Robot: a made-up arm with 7 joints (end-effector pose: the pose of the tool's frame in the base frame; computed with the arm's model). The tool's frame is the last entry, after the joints.
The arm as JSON. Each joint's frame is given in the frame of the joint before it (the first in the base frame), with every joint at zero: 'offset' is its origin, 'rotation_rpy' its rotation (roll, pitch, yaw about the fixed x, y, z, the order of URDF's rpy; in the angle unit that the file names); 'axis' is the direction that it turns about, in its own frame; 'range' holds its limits. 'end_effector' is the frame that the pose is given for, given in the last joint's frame.
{
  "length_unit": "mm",
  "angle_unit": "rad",
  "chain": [
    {
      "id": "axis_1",
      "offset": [
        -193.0,
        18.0,
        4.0
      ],
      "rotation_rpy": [
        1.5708,
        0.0,
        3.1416
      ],
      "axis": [
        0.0,
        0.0,
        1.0
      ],
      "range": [
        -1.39,
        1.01
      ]
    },
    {
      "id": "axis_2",
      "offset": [
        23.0,
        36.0,
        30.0
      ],
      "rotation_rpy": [
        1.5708,
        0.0,
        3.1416
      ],
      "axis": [
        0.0,
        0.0,
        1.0
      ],
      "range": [
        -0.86,
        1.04
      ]
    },
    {
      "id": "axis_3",
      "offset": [
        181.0,
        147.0,
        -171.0
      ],
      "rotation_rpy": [
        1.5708,
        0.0,
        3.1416
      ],
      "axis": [
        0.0,
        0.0,
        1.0
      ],
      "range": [
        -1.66,
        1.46
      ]
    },
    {
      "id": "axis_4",
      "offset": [
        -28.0,
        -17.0,
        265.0
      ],
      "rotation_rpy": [
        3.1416,
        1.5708,
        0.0
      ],
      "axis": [
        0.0,
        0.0,
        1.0
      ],
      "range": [
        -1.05,
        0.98
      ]
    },
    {
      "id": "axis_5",
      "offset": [
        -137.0,
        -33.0,
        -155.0
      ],
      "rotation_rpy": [
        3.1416,
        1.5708,
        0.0
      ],
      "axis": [
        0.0,
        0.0,
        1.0
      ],
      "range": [
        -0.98,
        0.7
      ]
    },
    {
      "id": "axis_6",
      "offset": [
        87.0,
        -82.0,
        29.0
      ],
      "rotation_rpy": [
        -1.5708,
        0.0,
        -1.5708
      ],
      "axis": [
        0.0,
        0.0,
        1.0
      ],
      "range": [
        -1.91,
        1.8
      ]
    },
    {
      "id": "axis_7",
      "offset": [
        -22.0,
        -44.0,
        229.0
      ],
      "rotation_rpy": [
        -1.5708,
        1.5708,
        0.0
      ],
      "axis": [
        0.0,
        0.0,
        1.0
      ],
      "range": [
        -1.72,
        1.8
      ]
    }
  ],
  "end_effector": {
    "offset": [
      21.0,
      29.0,
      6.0
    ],
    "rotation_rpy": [
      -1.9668,
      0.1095,
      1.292
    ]
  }
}
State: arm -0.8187 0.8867 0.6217 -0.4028 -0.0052 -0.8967 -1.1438
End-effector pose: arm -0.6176 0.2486 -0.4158 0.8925 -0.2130 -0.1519 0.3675
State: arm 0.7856 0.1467 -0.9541 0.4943 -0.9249 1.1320 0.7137
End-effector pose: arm -0.4726 0.8133 -0.3133 0.0587 -0.4437 -0.8756 -0.1817
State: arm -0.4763 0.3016 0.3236 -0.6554 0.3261 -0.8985 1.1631
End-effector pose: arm -0.5831 0.5506 -0.1999 0.3753 -0.0840 -0.9008 -0.2016
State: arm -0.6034 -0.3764 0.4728 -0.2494 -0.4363 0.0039 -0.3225
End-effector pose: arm -0.1403 0.6728 -0.1214 0.6809 -0.3069 -0.6345 -0.1989
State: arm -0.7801 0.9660 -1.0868 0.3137 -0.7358 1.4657 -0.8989
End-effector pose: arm -0.1938 0.6168 -0.6282 0.2393 -0.0438 -0.9038 -0.3520
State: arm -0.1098 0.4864 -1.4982 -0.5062 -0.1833 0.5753 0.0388
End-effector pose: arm -0.1157 0.7152 -0.5464 0.0640 0.3325 0.9114 0.2340
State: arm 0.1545 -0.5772 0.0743 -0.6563 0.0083 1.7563 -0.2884
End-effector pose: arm -0.1928 0.6164 -0.3166 0.2521 -0.8399 0.0619 0.4766
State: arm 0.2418 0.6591 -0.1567 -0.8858 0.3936 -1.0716 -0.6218
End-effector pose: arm -0.7891 0.3944 -0.1202 0.9725 -0.0465 -0.1839 0.1349
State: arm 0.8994 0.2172 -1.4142 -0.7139 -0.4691 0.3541 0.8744
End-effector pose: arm -0.4807 0.6014 -0.5517 0.1066 0.2817 0.9449 -0.1285
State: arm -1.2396 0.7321 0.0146 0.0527 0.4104 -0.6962 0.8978
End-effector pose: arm -0.3944 0.3007 -0.5441 0.2358 0.2620 -0.9338 -0.0610
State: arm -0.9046 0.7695 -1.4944 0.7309 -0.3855 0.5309 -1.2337
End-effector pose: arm -0.0445 0.6342 -0.5960 0.2262 0.2161 -0.9277 0.2036
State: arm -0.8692 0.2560 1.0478 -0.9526 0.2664 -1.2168 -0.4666
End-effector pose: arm -0.4961 0.5610 -0.0830 0.9402 -0.2180 -0.2548 -0.0598
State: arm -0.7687 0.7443 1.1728 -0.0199 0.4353 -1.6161 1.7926
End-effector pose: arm -0.6497 0.5229 0.0320 0.3525 -0.2880 -0.7294 -0.5106
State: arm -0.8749 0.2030 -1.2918 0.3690 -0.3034 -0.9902 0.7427
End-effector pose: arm 0.2112 0.6276 -0.3810 0.3332 -0.7413 0.5811 0.0416
